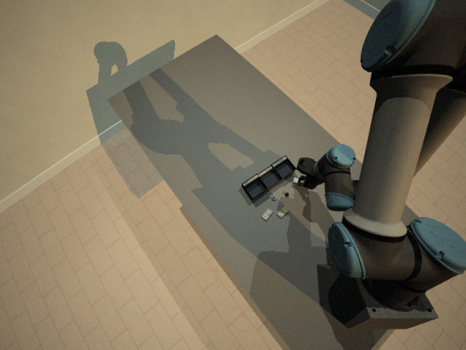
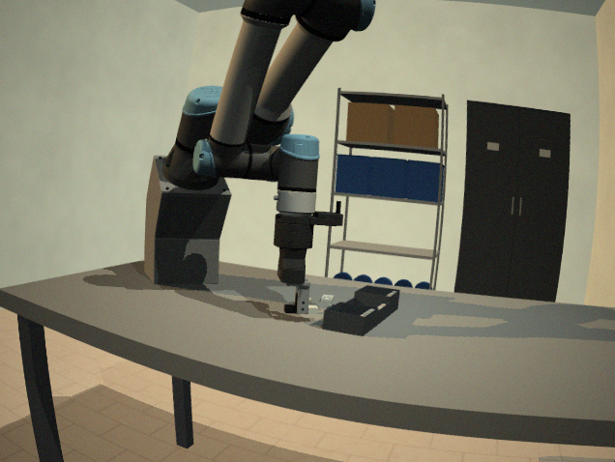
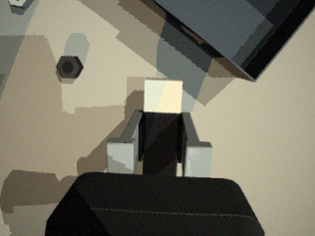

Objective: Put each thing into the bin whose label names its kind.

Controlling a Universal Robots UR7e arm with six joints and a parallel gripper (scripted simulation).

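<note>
Right now the pale hex nut is 13 cm to the left of my hand, 6 cm ahead of it and 3 cm below it. Round my hand: dark hex nut (8 cm to the left, 3 cm below, 2 cm ahead).
</note>
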